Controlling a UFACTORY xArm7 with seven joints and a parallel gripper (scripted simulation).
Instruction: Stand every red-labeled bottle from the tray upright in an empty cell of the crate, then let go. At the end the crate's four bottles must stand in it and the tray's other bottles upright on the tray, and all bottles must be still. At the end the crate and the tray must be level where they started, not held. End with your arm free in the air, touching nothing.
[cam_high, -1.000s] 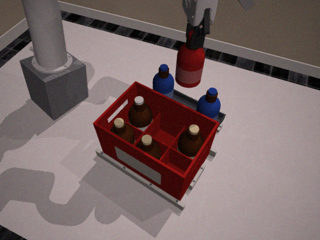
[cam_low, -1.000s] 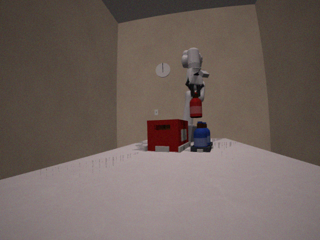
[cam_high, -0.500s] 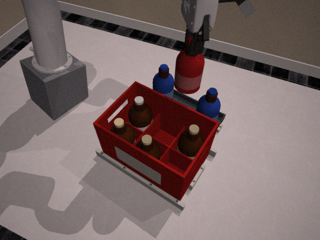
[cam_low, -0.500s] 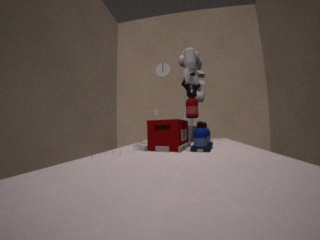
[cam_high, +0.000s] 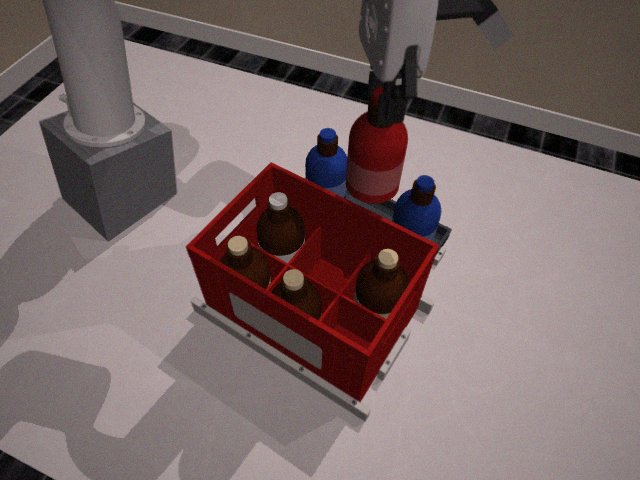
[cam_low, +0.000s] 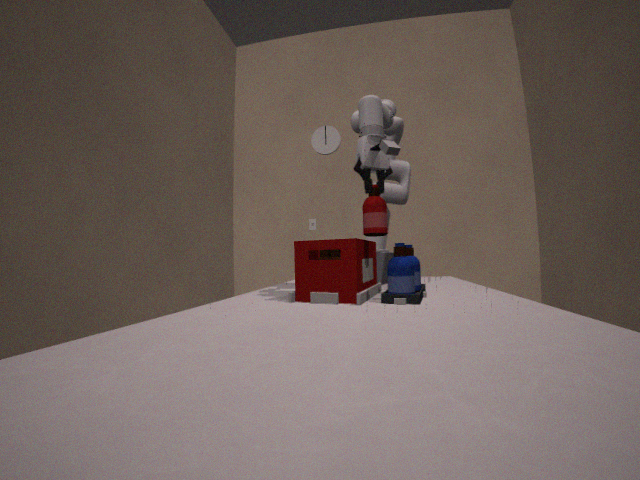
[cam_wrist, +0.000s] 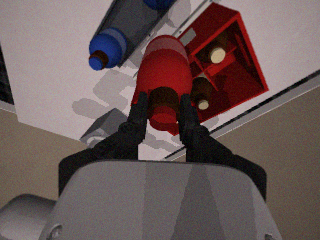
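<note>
My hand is 7 cm above the red-labeled bottle. The rest, counted from my hand: red crate: 25 cm below, 12 cm to the right, 2 cm behind; then dark tray: 32 cm below, 8 cm to the left, 3 cm behind.
</note>
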